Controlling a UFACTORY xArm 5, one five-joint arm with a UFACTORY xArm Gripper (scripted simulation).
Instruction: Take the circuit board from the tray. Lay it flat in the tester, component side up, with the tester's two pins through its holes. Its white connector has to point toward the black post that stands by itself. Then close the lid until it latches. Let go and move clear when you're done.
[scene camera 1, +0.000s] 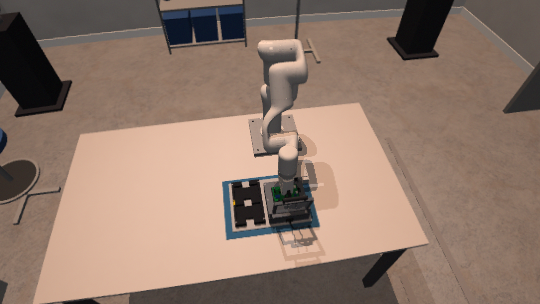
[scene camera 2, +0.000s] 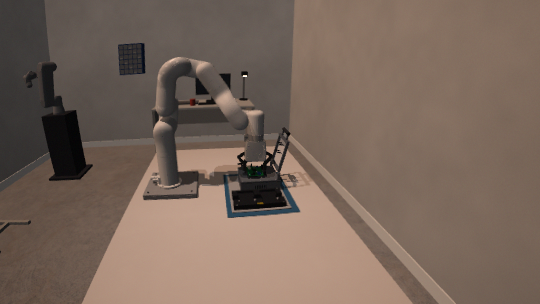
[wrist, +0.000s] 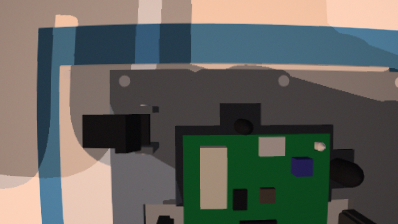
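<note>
A green circuit board (wrist: 258, 171) can be seen.
</note>
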